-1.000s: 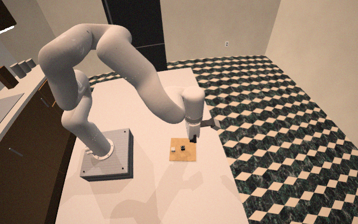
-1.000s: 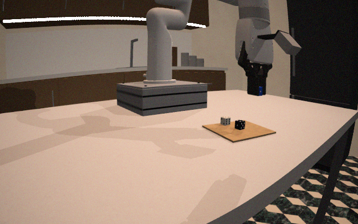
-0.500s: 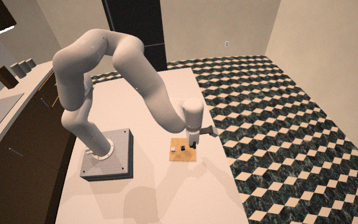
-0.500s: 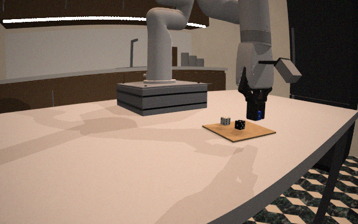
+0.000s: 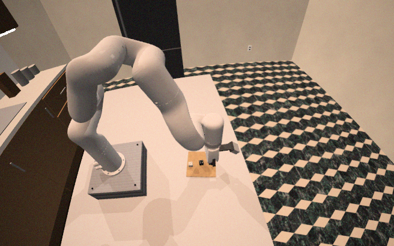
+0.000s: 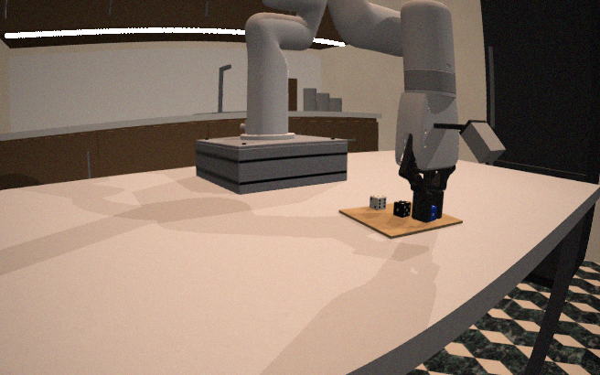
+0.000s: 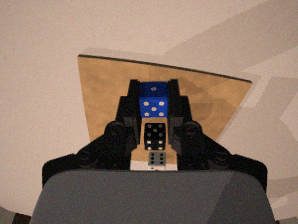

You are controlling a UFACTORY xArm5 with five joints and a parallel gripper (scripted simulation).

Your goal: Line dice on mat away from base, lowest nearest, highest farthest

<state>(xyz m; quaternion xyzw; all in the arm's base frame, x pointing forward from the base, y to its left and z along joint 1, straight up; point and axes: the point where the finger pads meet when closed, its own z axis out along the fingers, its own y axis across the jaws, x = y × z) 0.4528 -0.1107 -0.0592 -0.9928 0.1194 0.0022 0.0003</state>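
Right now my hand is 1 cm above the blue die. From my hand the other things lie so: black die 5 cm behind, 2 cm below, 1 cm to the left; tan mat 5 cm behind, 3 cm below, 1 cm to the left; white die 10 cm behind, 2 cm to the left, 2 cm below.
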